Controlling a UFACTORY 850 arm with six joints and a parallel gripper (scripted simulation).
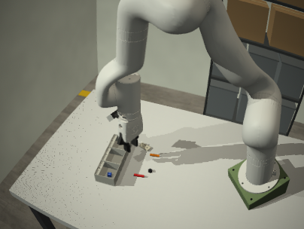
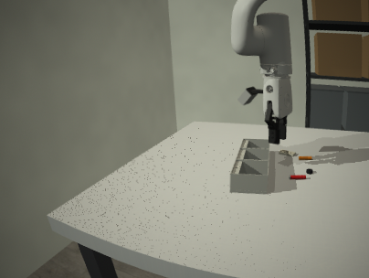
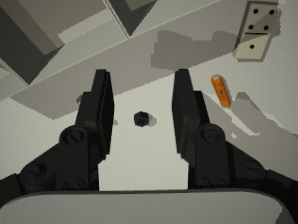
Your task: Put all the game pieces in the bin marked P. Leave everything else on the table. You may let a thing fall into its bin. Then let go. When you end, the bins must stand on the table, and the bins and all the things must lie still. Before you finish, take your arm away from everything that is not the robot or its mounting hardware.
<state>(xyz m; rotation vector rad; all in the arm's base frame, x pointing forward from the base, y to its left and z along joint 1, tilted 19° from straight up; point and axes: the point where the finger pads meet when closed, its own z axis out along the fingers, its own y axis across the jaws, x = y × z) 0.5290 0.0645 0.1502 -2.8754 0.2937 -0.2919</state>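
My hand is 100 mm to the left of the beige tile, 80 mm above it and 10 mm past it. Round my hand: orange stick 80 mm below, 80 mm behind, 70 mm to the right; then red stick 80 mm below, 80 mm behind, 70 mm to the left; then grey bin 70 mm below, 60 mm to the left, 50 mm ahead.
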